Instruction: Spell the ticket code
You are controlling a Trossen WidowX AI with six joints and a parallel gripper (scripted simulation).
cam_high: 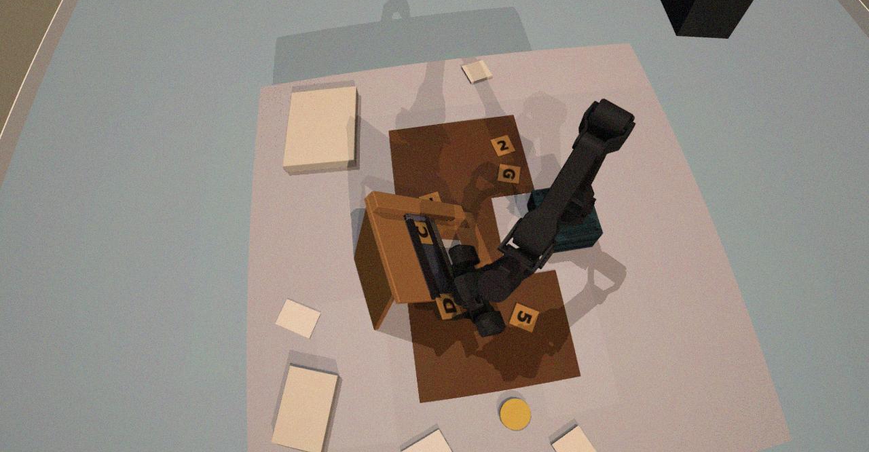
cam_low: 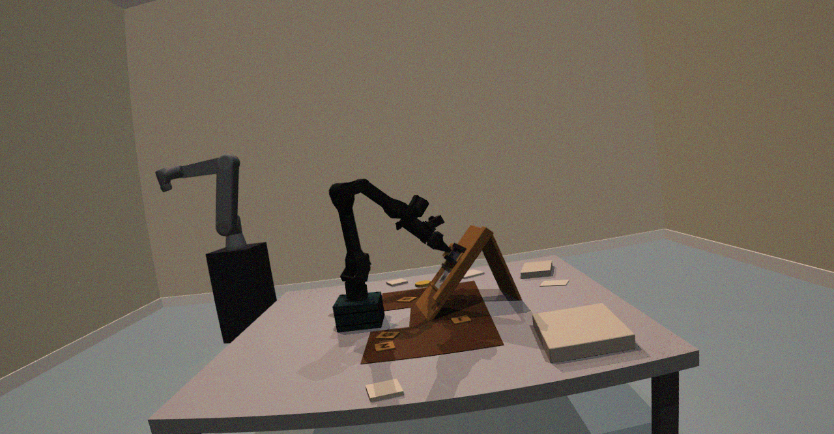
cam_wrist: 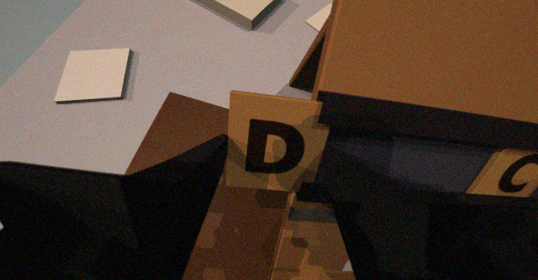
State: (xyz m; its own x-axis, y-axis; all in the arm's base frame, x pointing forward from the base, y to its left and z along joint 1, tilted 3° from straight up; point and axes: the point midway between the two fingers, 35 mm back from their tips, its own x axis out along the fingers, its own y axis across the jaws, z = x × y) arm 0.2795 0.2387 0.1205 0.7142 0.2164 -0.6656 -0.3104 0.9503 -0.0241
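Right now the white ticket is 20 mm behind my gripper tip, 140 mm to the right of it and 70 mm below it. Also, from my gripper tip: brown mat 110 mm behind, 220 mm to the right, 170 mm below; then cream box 370 mm ahead, 580 mm to the right, 160 mm below.
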